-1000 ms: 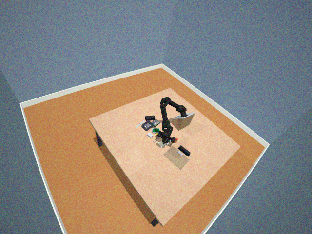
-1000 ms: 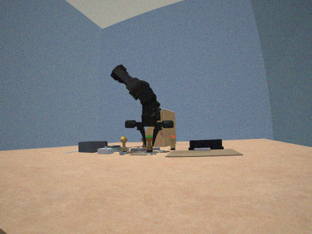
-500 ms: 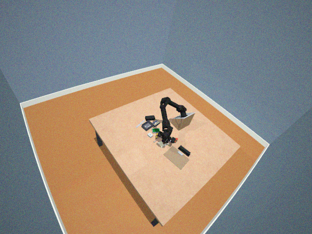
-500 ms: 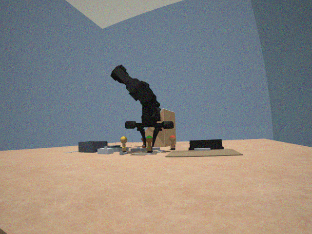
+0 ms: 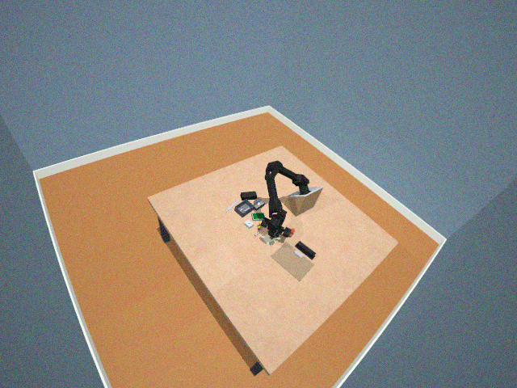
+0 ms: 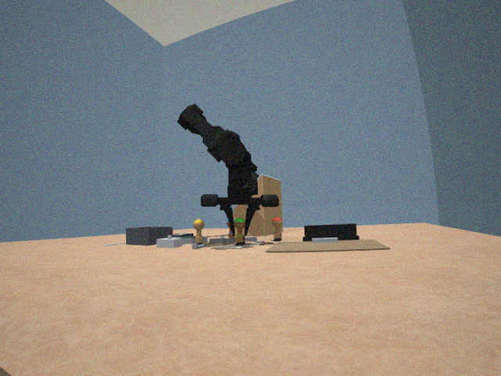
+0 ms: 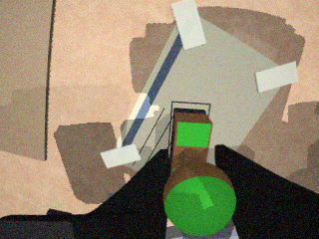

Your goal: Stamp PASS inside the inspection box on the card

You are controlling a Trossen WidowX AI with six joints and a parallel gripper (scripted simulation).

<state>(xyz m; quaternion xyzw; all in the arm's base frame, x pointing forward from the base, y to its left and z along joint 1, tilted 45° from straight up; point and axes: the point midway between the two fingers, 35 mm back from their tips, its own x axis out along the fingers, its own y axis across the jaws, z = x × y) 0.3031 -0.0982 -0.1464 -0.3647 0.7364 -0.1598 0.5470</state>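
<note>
Now: the green-knobbed stamp right at my gripper tip. From my gripper tip the other things lie so: pale card: 2 cm below, 1 cm ahead; then yellow-knobbed stamp: 11 cm to the right, 1 cm ahead; then grey bar: 7 cm behind, 4 cm to the right, 2 cm below.
</note>
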